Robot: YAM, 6 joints.
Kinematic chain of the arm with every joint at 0, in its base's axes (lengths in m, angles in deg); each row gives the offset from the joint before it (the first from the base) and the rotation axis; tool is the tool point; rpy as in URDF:
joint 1: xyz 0 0 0.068 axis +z
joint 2: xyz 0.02 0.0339 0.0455 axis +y
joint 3: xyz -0.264 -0.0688 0 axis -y
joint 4: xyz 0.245 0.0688 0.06 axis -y
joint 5: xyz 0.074 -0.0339 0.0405 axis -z
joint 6: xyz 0.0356 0 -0.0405 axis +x
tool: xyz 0 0 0 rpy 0 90 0
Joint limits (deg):
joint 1: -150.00..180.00
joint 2: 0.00..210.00
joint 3: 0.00..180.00
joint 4: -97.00..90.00
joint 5: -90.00..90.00
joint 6: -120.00..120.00
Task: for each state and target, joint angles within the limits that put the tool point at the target. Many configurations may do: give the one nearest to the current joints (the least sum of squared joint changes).
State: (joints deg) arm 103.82 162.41 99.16 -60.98 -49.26 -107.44
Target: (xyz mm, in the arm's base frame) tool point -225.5 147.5 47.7
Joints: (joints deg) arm 140.99 134.76 66.46 -82.10 -50.16 -107.44
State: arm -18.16 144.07 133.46 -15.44 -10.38 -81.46
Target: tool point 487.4 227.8 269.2
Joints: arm 24.14 131.95 122.75 -24.79 -13.87 -81.46
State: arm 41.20 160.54 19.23 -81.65 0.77 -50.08
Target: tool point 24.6 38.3 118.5
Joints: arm 51.41 159.25 12.80 -95.98 -7.52 -50.08
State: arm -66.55 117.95 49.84 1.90 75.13 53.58
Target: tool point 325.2 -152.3 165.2
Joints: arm -19.60 105.67 57.21 3.39 74.99 53.58
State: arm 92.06 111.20 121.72 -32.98 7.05 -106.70
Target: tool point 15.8 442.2 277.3
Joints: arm 88.55 113.84 102.61 -43.10 7.38 -106.70
